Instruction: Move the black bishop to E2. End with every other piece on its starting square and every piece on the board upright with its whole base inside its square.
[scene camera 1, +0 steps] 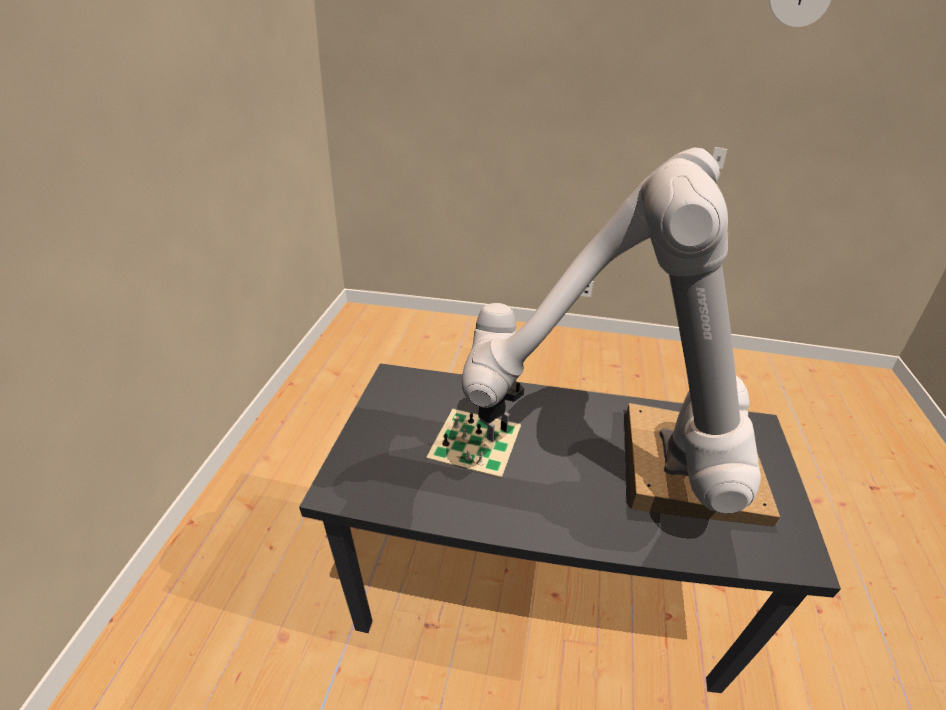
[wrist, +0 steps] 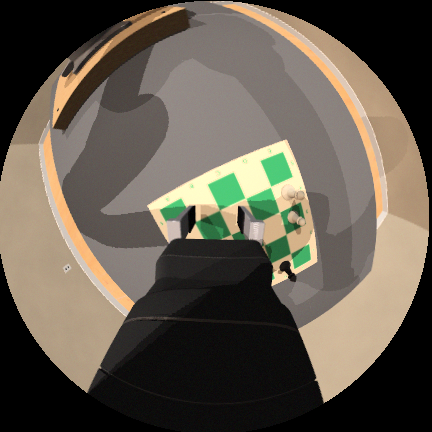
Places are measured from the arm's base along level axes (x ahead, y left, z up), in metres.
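Pixels of known places: gripper, fingertip midpoint: (scene camera 1: 497,435) (wrist: 216,213).
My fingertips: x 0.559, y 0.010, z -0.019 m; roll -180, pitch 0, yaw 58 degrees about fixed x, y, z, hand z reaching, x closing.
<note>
Behind a point stands the place of what it marks.
My gripper (scene camera 1: 498,427) {x 0.559, y 0.010, z -0.019 m} (wrist: 216,213) {x 0.559, y 0.010, z -0.019 m} is open and empty, its fingers low over the green and cream board (scene camera 1: 493,464) {x 0.552, y 0.108, z -0.038 m} (wrist: 252,172) {x 0.540, y 0.076, z -0.038 m}. In the scene view, a black piece (scene camera 1: 470,418) {x 0.651, y -0.047, z -0.023 m} stands near the back edge, another black piece (scene camera 1: 479,429) {x 0.615, y -0.007, z -0.024 m} just left of the fingers, and a third black piece (scene camera 1: 445,440) {x 0.700, y 0.064, z -0.020 m} at the left side. The third one also shows in the wrist view (wrist: 286,267) {x 0.694, y 0.061, z -0.025 m}, right of the gripper body. Which black piece is the bishop is too small to tell. The gripper body hides part of the board in the wrist view.
Two white pieces (wrist: 287,192) {x 0.584, y 0.104, z -0.027 m} (wrist: 296,218) {x 0.619, y 0.099, z -0.017 m} stand near the board's right edge in the wrist view. In the scene view, more white pieces (scene camera 1: 456,421) {x 0.687, y -0.018, z -0.017 m} (scene camera 1: 465,434) {x 0.650, y 0.023, z -0.024 m} stand left of the gripper. The arm's wooden base (scene camera 1: 640,458) {x 0.155, y 0.049, z 0.013 m} is at the table's right.
</note>
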